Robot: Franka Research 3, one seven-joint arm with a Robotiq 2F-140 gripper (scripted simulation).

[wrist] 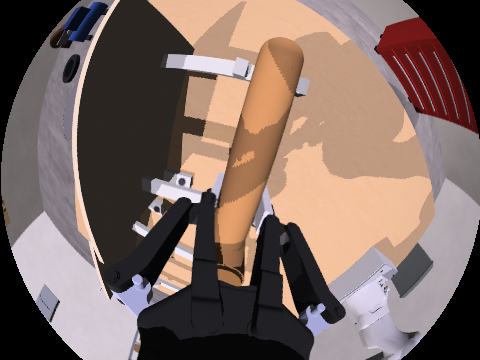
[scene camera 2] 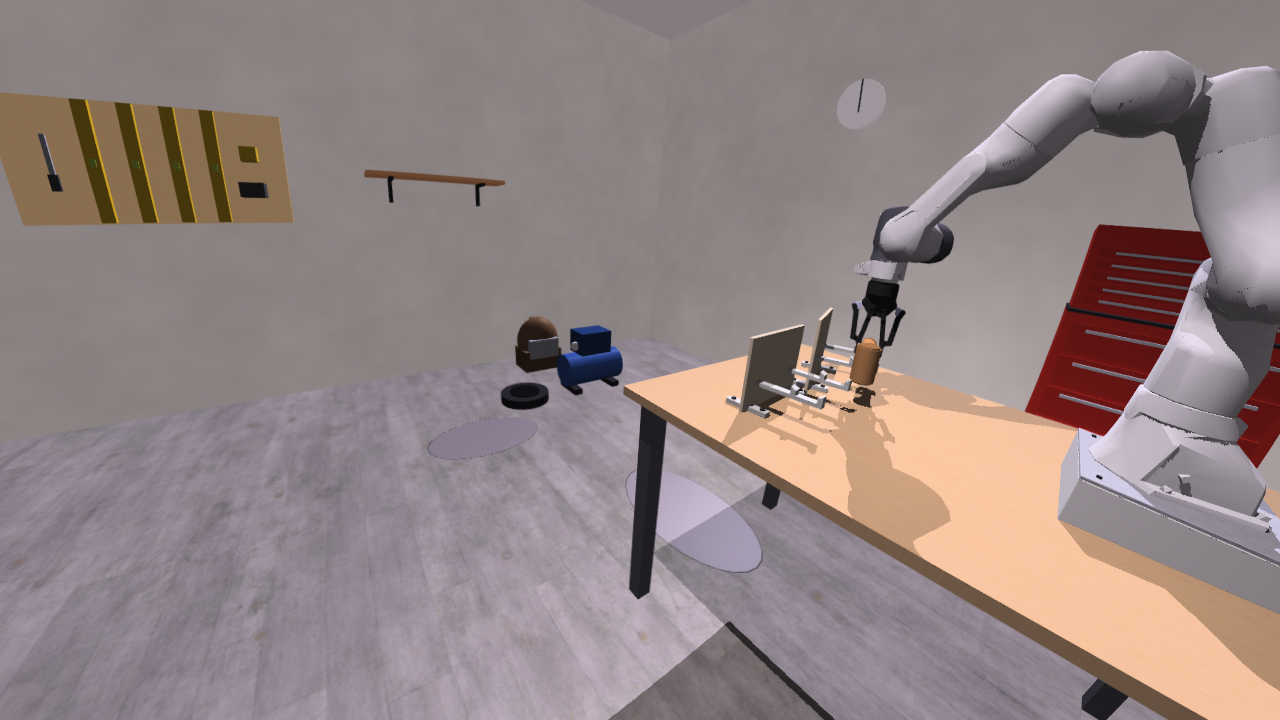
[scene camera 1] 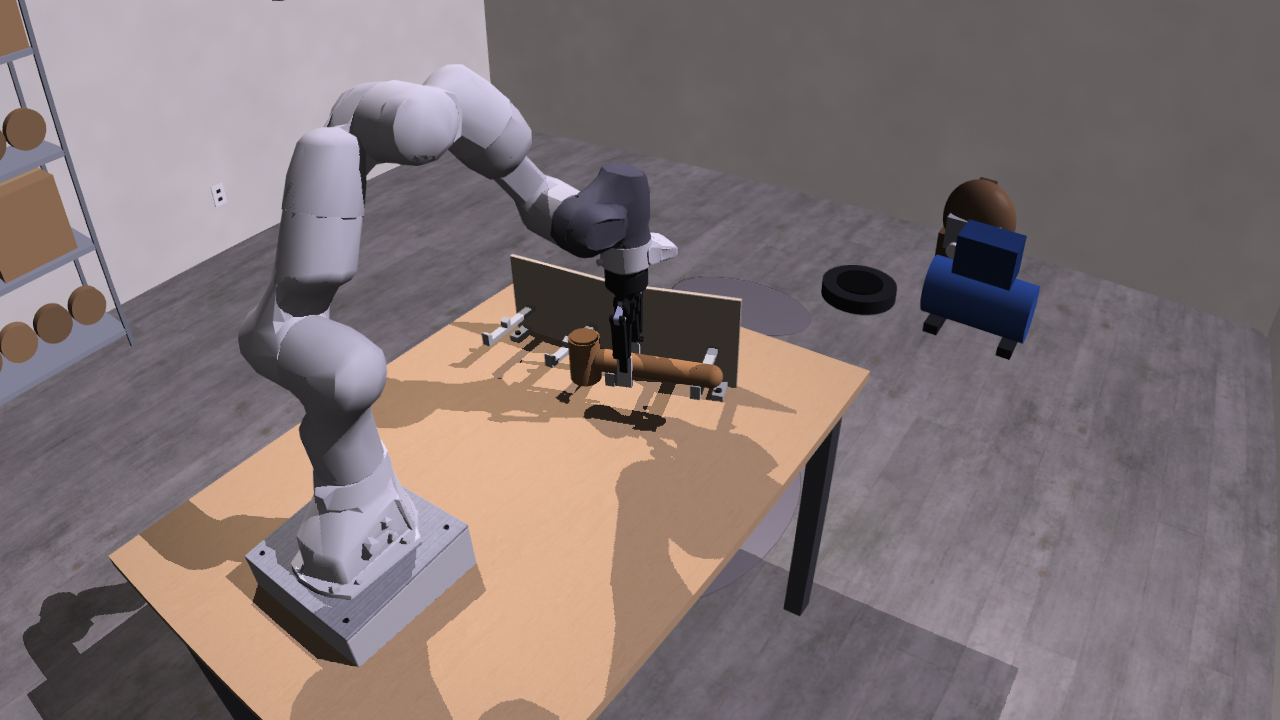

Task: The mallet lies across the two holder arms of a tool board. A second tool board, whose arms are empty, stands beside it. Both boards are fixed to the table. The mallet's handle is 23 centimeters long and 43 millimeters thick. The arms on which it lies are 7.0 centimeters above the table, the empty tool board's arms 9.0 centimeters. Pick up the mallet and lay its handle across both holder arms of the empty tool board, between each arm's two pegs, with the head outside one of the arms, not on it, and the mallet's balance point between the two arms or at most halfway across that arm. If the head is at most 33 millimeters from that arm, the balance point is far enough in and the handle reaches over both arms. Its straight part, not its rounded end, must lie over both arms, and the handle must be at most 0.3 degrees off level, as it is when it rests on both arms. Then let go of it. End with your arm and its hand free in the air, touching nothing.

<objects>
My gripper shows in the wrist view (pixel 239 187), in scene camera 2 (pixel 864 367) and in scene camera 1 (pixel 629 377). A brown mallet shows in the wrist view, in scene camera 2 (pixel 867 355) and in scene camera 1. One and the same spot on the brown mallet: (wrist: pixel 271 91) is (scene camera 1: pixel 688 362). One and the same spot on a tool board: (scene camera 1: pixel 557 301) is (scene camera 2: pixel 774 363).
</objects>
